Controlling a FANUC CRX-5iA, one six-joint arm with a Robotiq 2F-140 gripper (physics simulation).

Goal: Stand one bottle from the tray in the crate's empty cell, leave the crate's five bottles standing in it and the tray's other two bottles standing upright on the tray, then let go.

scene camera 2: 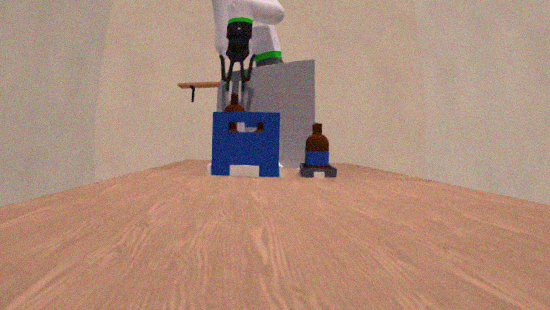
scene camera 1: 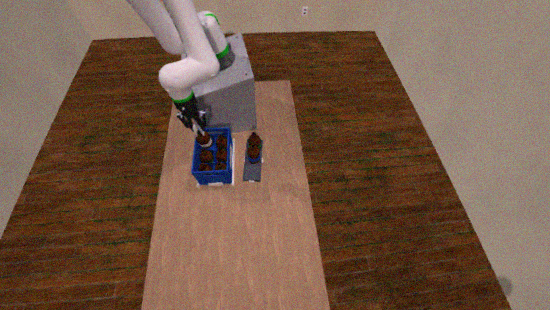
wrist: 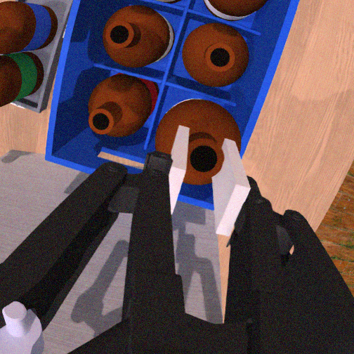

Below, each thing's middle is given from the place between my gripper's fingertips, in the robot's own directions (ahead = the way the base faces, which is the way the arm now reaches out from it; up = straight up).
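Labels:
My gripper in view: 140 mm above red-label bottle (wrist: 119, 105), 90 mm to the right of it, 20 mm past it. Blue-labelled bottle (scene camera 2: 317, 148), from my hand: 270 mm to the left, 60 mm ahead, 150 mm below. Nearest to my gripper by their middles, of the things named here: red-label bottle.

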